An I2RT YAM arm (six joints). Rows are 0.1 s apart.
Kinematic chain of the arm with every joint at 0, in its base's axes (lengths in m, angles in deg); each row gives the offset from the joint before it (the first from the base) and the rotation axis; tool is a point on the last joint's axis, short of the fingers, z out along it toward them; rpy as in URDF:
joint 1: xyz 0 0 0.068 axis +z
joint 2: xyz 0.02 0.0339 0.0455 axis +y
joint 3: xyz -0.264 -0.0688 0 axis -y
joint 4: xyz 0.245 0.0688 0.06 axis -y
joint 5: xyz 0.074 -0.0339 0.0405 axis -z
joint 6: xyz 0.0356 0 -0.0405 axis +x
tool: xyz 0 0 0 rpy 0 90 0
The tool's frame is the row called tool.
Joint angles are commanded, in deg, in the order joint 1, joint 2, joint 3, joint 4, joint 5, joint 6. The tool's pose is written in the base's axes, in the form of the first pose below.
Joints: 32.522, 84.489, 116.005, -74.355, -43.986, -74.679
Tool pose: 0.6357, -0.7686, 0.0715, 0.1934; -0.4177, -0.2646, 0.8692, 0.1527; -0.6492, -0.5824, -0.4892, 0.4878; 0, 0, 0, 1
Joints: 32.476, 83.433, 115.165, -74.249, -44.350, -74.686
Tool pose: 0.6390, -0.7661, 0.0693, 0.1891; -0.4108, -0.2637, 0.8727, 0.1498; -0.6503, -0.5861, -0.4833, 0.4884; 0, 0, 0, 1
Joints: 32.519, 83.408, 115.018, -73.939, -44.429, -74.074
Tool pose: 0.6330, -0.7711, 0.0688, 0.1893; -0.4108, -0.2592, 0.8741, 0.1502; -0.6562, -0.5816, -0.4809, 0.4883; 0, 0, 0, 1
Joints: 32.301, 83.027, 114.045, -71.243, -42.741, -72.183
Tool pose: 0.6236, -0.7738, 0.1113, 0.1929; -0.4330, -0.2233, 0.8733, 0.1505; -0.6509, -0.5928, -0.4743, 0.4885; 0, 0, 0, 1
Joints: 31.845, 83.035, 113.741, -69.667, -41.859, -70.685
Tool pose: 0.6101, -0.7798, 0.1399, 0.1966; -0.4484, -0.1944, 0.8724, 0.1501; -0.6532, -0.5950, -0.4683, 0.4890; 0, 0, 0, 1
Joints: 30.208, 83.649, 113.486, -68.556, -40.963, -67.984
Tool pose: 0.5594, -0.8093, 0.1793, 0.2062; -0.4844, -0.1436, 0.8630, 0.1471; -0.6726, -0.5696, -0.4723, 0.4867; 0, 0, 0, 1
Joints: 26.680, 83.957, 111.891, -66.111, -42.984, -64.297
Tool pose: 0.4880, -0.8478, 0.2077, 0.2207; -0.4925, -0.0709, 0.8674, 0.1381; -0.7207, -0.5256, -0.4522, 0.4820; 0, 0, 0, 1
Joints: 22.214, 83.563, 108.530, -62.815, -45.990, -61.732
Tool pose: 0.4254, -0.8737, 0.2360, 0.2358; -0.4873, -0.0014, 0.8733, 0.1239; -0.7626, -0.4865, -0.4263, 0.4731; 0, 0, 0, 1
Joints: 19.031, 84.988, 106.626, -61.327, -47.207, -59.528
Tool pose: 0.3449, -0.9034, 0.2549, 0.2544; -0.5004, 0.0528, 0.8642, 0.1154; -0.7941, -0.4256, -0.4338, 0.4599; 0, 0, 0, 1
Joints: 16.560, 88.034, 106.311, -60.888, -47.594, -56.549
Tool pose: 0.2373, -0.9345, 0.2653, 0.2771; -0.5165, 0.1099, 0.8492, 0.1098; -0.8228, -0.3385, -0.4566, 0.4448; 0, 0, 0, 1
